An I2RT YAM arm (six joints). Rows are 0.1 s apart.
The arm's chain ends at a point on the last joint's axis. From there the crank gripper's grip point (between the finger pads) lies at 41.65 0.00 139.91 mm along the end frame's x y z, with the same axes.
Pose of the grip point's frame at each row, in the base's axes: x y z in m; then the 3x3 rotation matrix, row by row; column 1 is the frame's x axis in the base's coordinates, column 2 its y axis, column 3 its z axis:
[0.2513 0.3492 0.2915], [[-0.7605 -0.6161 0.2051], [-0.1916 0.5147 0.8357], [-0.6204 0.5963 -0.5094]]
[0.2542 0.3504 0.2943], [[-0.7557 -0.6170 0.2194], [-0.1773 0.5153 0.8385], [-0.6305 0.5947 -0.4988]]
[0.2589 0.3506 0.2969], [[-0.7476 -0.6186 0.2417], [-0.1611 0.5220 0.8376], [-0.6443 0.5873 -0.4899]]
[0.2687 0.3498 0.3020], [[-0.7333 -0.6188 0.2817], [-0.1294 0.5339 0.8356], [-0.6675 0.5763 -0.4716]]
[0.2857 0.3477 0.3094], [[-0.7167 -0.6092 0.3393], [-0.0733 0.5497 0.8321], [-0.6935 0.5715 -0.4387]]
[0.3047 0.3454 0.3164], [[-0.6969 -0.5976 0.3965], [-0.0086 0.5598 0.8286], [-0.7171 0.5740 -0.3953]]
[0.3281 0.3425 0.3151], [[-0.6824 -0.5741 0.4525], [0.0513 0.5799 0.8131], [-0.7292 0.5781 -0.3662]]
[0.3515 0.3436 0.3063], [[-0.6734 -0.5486 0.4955], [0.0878 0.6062 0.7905], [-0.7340 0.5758 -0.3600]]
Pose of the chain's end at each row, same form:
[0.2543 0.2403 0.3886], [[-0.7605 -0.6161 0.2051], [-0.1916 0.5147 0.8357], [-0.6204 0.5963 -0.5094]]
[0.2550 0.2405 0.3903], [[-0.7557 -0.6170 0.2194], [-0.1773 0.5153 0.8385], [-0.6305 0.5947 -0.4988]]
[0.2562 0.2401 0.3923], [[-0.7476 -0.6186 0.2417], [-0.1611 0.5220 0.8376], [-0.6443 0.5873 -0.4899]]
[0.2598 0.2383 0.3958], [[-0.7333 -0.6188 0.2817], [-0.1294 0.5339 0.8356], [-0.6675 0.5763 -0.4716]]
[0.2681 0.2343 0.3997], [[-0.7167 -0.6092 0.3393], [-0.0733 0.5497 0.8321], [-0.6935 0.5715 -0.4387]]
[0.2783 0.2298 0.4016], [[-0.6969 -0.5976 0.3965], [-0.0086 0.5598 0.8286], [-0.7171 0.5740 -0.3953]]
[0.2932 0.2266 0.3967], [[-0.6824 -0.5741 0.4525], [0.0513 0.5799 0.8131], [-0.7292 0.5781 -0.3662]]
[0.3102 0.2293 0.3872], [[-0.6734 -0.5486 0.4955], [0.0878 0.6062 0.7905], [-0.7340 0.5758 -0.3600]]

